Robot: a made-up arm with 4 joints. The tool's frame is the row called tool. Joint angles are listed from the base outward.
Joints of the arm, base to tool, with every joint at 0 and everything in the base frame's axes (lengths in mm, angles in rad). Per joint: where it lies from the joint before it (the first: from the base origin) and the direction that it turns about. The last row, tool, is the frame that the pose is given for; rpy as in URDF.
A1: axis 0.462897 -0.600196 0.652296 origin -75 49 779
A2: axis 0 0 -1 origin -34 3 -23
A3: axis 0.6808 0.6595 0.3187 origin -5 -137 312
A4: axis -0.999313 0.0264 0.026 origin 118 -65 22
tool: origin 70 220 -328 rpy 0.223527 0.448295 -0.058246
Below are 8 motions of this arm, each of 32 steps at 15 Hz.
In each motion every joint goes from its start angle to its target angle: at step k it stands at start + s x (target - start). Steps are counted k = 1, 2, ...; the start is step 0. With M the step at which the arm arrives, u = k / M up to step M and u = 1 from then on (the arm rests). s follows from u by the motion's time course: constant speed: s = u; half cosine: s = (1 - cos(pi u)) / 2; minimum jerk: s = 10 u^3 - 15 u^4 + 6 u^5.
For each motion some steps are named. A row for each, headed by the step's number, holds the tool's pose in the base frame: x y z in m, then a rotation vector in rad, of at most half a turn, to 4 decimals.
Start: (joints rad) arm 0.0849 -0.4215 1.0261 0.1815
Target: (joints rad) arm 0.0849 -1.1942 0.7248 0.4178
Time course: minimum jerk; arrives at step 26
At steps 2, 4, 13, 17, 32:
2: -0.2868 0.1646 0.8465 0.3592 1.2278 0.7716
4: -0.2867 0.1603 0.8423 0.3386 1.2234 0.7853
13: -0.2573 0.0863 0.7692 -0.0369 1.0925 1.0551
17: -0.2207 0.0589 0.7344 -0.2309 0.9789 1.2139
32: -0.1830 0.0485 0.7097 -0.3798 0.8621 1.3492

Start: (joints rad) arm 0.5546 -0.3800 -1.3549 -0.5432
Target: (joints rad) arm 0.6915 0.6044 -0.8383 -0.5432
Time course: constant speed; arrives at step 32
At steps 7, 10, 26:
7: 0.1546 0.0734 1.1210 0.3814 -0.8139 0.2555
10: 0.1606 0.0505 1.1069 0.4050 -0.7699 0.1882
26: 0.1630 -0.0580 1.0263 0.5844 -0.5456 -0.1657

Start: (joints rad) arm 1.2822 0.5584 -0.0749 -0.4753
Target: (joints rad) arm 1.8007 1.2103 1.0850 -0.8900
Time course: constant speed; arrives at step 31
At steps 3, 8, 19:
3: -0.0607 0.0448 1.0270 1.4153 0.0300 0.7077
8: -0.1071 0.0122 1.0526 1.6086 0.1883 0.8476
19: -0.1627 -0.1160 1.0976 2.0142 0.5769 1.1744

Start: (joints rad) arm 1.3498 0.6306 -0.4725 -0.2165
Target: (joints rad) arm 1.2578 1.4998 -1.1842 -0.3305
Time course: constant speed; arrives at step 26
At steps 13, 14, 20, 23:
13: 0.1834 -0.2055 0.8367 0.9301 -0.3965 -0.4691
14: 0.1809 -0.2202 0.8277 0.9155 -0.3960 -0.5190
20: 0.1473 -0.3043 0.7740 0.8038 -0.3822 -0.8097
23: 0.1191 -0.3424 0.7488 0.7333 -0.3680 -0.9484

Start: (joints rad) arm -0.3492 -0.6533 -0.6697 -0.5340
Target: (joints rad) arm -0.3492 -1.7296 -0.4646 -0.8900
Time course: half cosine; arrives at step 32
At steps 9, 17, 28, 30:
9: 0.1302 0.2946 0.8657 0.3396 0.3498 0.4613
17: -0.0104 0.3710 0.9221 0.5088 0.5830 0.8702
28: -0.1678 0.3581 1.0101 0.6346 0.9090 1.3057
30: -0.1771 0.3537 1.0167 0.6400 0.9339 1.3345

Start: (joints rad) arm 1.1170 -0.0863 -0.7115 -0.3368
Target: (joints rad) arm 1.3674 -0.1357 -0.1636 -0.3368
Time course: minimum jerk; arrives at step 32
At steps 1, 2, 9, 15, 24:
1: 0.0566 0.0910 1.0616 0.7154 -0.6605 0.6304
2: 0.0563 0.0911 1.0615 0.7158 -0.6598 0.6315
9: 0.0332 0.1023 1.0518 0.7412 -0.6150 0.7087
15: -0.0217 0.1197 1.0291 0.7840 -0.5138 0.8815
24: -0.1091 0.1248 0.9897 0.8119 -0.3560 1.1445

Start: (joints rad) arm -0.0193 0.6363 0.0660 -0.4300
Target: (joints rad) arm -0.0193 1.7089 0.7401 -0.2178
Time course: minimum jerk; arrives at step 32
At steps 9, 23, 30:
9: 0.1127 0.0522 0.8838 0.8985 0.2558 -0.7329
23: 0.1005 0.0171 0.9037 1.3448 0.0621 -1.2084
30: 0.1036 0.0093 0.9136 1.4302 -0.0104 -1.2734

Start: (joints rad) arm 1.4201 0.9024 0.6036 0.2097
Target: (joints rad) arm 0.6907 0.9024 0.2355 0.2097
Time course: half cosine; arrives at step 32
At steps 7, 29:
7: -0.0778 0.1212 0.8122 1.0760 0.3072 0.5752
29: 0.0223 0.0247 0.7328 0.7443 0.3228 -0.2772

